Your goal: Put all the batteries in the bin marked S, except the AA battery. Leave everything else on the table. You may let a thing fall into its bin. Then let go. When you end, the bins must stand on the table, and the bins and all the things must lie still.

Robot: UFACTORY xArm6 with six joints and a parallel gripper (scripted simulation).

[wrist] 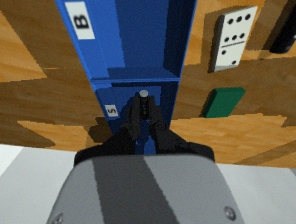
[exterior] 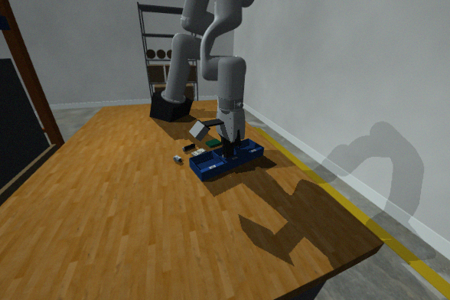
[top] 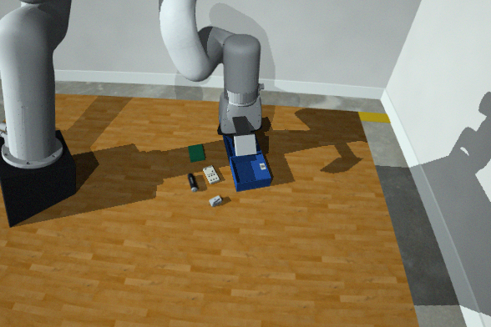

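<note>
Now: the long blue bin 20 mm below my hand and 10 mm ahead of it. Also, from my hand: grey-white block: 170 mm to the right, 30 mm below, 20 mm behind; white domino: 100 mm to the right, 50 mm behind, 30 mm below; green block: 110 mm behind, 40 mm to the right, 30 mm below.
</note>
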